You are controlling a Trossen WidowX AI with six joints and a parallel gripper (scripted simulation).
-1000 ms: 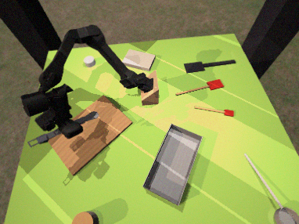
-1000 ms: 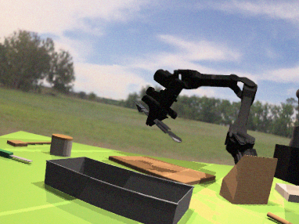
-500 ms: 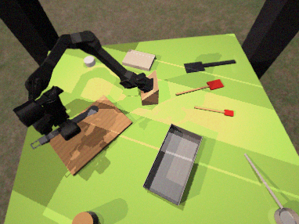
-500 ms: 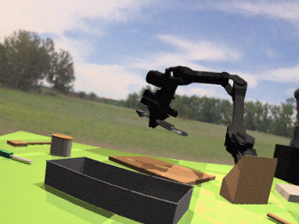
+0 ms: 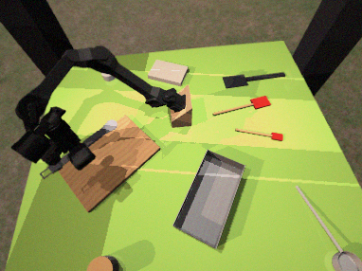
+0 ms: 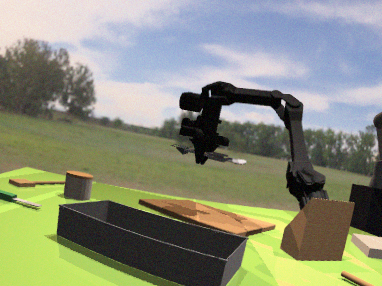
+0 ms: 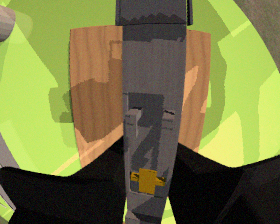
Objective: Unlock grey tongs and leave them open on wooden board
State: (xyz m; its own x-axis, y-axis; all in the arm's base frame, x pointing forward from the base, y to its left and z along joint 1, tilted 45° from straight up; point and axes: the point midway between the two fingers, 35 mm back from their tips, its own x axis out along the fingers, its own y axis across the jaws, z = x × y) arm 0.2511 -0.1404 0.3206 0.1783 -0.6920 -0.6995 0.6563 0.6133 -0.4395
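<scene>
Right now the wooden board is 150 mm below my gripper tip, 50 mm behind it and 40 mm to the left of it. From my gripper tip the other things lie so: cork-topped canister: 340 mm ahead, 120 mm below, 110 mm to the left; dark roasting tin: 450 mm to the left, 130 mm below, 90 mm ahead; yellow lock piece: 40 mm above.
</scene>
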